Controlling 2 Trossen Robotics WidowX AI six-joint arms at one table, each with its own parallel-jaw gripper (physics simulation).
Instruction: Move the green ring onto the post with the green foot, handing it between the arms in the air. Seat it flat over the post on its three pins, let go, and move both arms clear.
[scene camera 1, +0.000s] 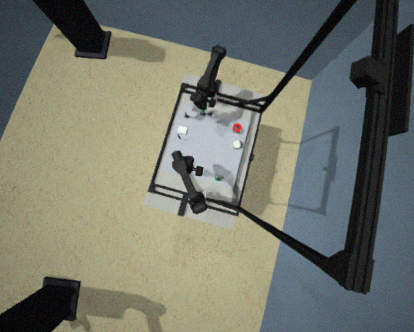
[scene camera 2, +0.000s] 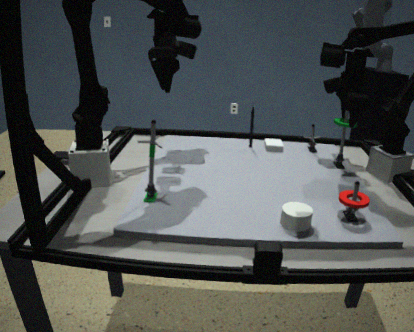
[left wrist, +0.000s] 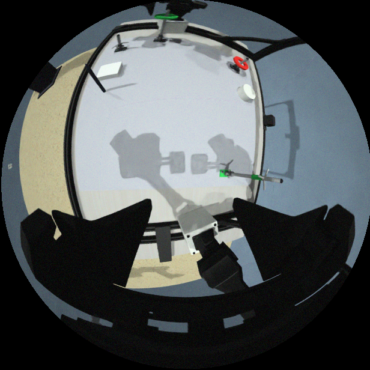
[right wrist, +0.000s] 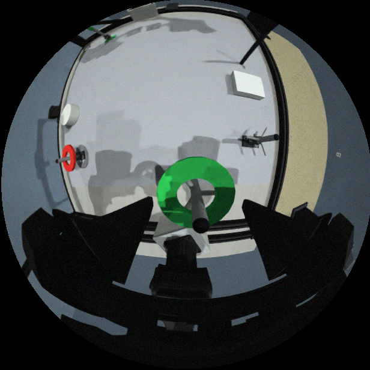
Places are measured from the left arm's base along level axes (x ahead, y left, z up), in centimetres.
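Pixels of known places: left gripper, fingertip midpoint: (scene camera 1: 193, 170) (scene camera 2: 165, 91); right gripper, fingertip midpoint: (scene camera 2: 347, 122); left arm's base, link origin: (scene camera 2: 89, 145); right arm's base, link origin: (scene camera 1: 210, 93) (scene camera 2: 392, 150).
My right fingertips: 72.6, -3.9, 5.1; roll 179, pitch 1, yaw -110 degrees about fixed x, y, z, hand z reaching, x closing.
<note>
Ahead of a thing's pixels: the offset from my right fingertips to its top centre, as dx, dy, dz. "spot": to the spot under its first point.
The green ring @(-0.8, -0.1, +0.4) (scene camera 2: 342, 121) (left wrist: 166, 16) (right wrist: 220, 175) lies roughly level, high around a grey post @(spot: -0.9, -0.5, -6.9) (scene camera 2: 342, 145). My right gripper (scene camera 2: 346, 102) (right wrist: 199, 202) is open just above the ring; in the right wrist view the ring and the post's tip show between its fingers, with nothing gripped. The post with the green foot @(spot: -57.2, -12.3, -6.1) (scene camera 2: 152, 170) (left wrist: 242, 175) stands upright at the left in scene camera 2, with thin pins and a green band high on it, and bears no ring. My left gripper (scene camera 2: 167, 91) (left wrist: 192, 203) is open and empty, high above the table and beyond that post.
A red ring @(-15.1, -28.5, -8.5) (scene camera 2: 345, 201) (right wrist: 73, 158) sits around a short post at the right in scene camera 2. A white cylinder @(-29.0, -27.9, -10.1) (scene camera 2: 296, 219) stands beside it. A white block @(-15.6, +17.6, -11.6) (scene camera 2: 273, 145), a black rod @(-22.9, +19.7, +0.4) (scene camera 2: 252, 127) and a short pinned post @(spot: -3.1, +13.6, -9.1) (scene camera 2: 313, 137) stand along the back edge.
</note>
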